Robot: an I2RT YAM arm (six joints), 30 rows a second.
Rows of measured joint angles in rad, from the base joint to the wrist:
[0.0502 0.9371 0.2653 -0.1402 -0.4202 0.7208]
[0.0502 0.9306 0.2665 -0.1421 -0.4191 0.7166]
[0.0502 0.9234 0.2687 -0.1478 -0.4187 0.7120]
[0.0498 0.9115 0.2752 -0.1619 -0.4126 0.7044]
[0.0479 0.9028 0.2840 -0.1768 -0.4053 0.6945]
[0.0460 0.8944 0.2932 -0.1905 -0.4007 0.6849]
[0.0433 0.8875 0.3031 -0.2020 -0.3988 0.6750]
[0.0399 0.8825 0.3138 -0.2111 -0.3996 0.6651]
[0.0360 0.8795 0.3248 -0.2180 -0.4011 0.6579]
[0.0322 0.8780 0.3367 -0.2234 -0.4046 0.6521]
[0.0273 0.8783 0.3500 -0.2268 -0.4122 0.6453]
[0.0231 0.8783 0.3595 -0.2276 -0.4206 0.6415]
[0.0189 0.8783 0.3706 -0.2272 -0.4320 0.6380]
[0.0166 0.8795 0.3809 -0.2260 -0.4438 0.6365]
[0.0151 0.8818 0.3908 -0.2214 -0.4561 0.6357]
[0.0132 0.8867 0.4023 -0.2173 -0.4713 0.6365]
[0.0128 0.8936 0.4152 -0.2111 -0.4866 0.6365]
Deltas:
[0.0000 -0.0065 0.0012 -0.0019 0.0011 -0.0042]
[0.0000 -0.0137 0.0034 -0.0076 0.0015 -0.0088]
[-0.0004 -0.0256 0.0099 -0.0217 0.0076 -0.0164]
[-0.0023 -0.0343 0.0187 -0.0366 0.0149 -0.0263]
[-0.0042 -0.0427 0.0279 -0.0503 0.0195 -0.0359]
[-0.0069 -0.0496 0.0378 -0.0618 0.0214 -0.0458]
[-0.0103 -0.0546 0.0485 -0.0709 0.0206 -0.0557]
[-0.0142 -0.0576 0.0595 -0.0778 0.0191 -0.0629]
[-0.0180 -0.0591 0.0714 -0.0832 0.0156 -0.0687]
[-0.0229 -0.0588 0.0847 -0.0866 0.0080 -0.0755]
[-0.0271 -0.0588 0.0942 -0.0874 -0.0004 -0.0793]
[-0.0313 -0.0588 0.1053 -0.0870 -0.0118 -0.0828]
[-0.0336 -0.0576 0.1156 -0.0858 -0.0236 -0.0843]
[-0.0351 -0.0553 0.1255 -0.0812 -0.0359 -0.0851]
[-0.0370 -0.0504 0.1370 -0.0771 -0.0511 -0.0843]
[-0.0374 -0.0435 0.1499 -0.0709 -0.0664 -0.0843]

